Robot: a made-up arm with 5 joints.
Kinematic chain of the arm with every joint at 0, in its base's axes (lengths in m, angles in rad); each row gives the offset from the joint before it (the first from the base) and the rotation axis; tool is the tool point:
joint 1: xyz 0 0 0.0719 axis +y
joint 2: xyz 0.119 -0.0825 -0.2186 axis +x
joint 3: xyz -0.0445 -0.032 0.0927 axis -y
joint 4: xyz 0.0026 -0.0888 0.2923 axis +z
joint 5: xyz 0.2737 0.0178 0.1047 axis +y
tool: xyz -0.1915 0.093 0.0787
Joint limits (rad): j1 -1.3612..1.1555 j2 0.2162..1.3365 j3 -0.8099..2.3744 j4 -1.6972..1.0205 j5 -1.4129..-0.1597
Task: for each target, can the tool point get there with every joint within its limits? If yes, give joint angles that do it. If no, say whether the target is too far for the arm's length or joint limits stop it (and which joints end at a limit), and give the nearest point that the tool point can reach.
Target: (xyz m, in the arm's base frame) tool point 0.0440 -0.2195 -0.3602
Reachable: yes | joints -0.8926 0.5808 2.1269 -1.3432 -0.5053
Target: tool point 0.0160 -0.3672 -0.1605
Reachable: yes | joints -0.7970 1.1574 1.5319 -0.3944 -1.2761
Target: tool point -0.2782 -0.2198 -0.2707
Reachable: yes | joints 0.0533 1.1849 2.0237 -1.3397 -0.8340
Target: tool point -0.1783 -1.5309 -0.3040
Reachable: no: too far | nearest point -0.1305 -0.6641 -0.2033 | short by 0.874 m
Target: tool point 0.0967 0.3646 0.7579
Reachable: no: joint limits stop it (at a limit: joint 2, joint 3, joint 5) | nearest point 0.0629 -0.1572 0.5180 | short by 0.575 m
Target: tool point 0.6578 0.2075 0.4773
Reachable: no: joint limits stop it (at a limit: joint 2, joint 3, joint 5) | nearest point 0.3904 -0.1624 0.3125 | short by 0.485 m
